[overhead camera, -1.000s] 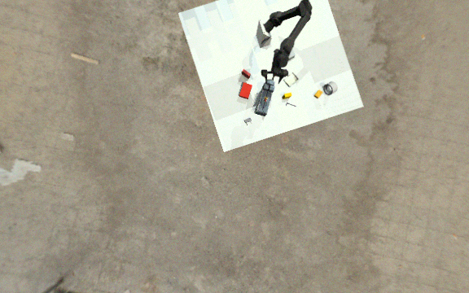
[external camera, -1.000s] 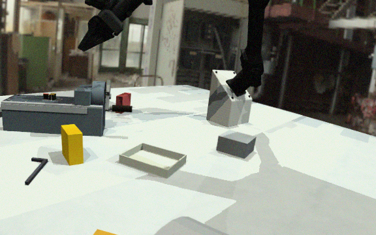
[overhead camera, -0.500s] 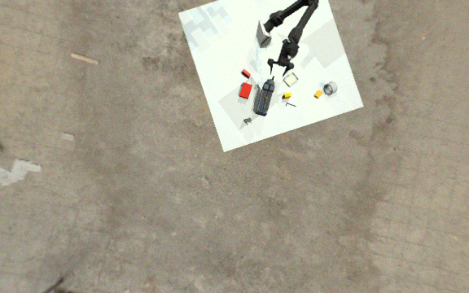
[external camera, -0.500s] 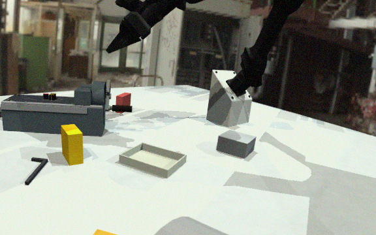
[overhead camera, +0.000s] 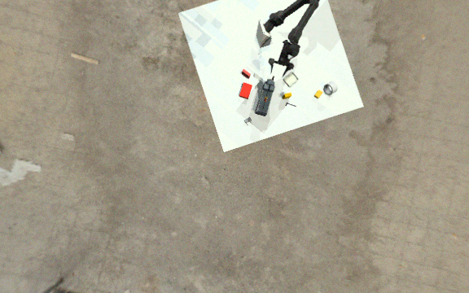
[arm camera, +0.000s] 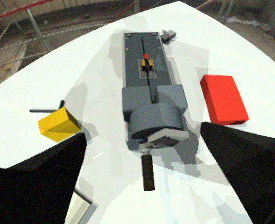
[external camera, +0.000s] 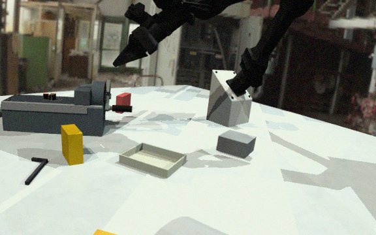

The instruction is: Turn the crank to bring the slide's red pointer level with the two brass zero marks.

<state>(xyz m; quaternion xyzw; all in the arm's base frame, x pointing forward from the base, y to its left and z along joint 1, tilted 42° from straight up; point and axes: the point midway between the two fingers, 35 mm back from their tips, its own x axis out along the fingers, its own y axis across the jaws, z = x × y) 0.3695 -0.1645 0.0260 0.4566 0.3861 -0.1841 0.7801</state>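
Right now my gripper tip is 20 mm past the dark crank handle, 10 mm to the right of it and 110 mm above it. Round my gripper tip: red pointer (120 mm ahead, 130 mm to the right, 90 mm below); shallow grey tray (30 mm ahead, 180 mm to the left, 170 mm below); yellow block (150 mm ahead, 70 mm to the left, 140 mm below).
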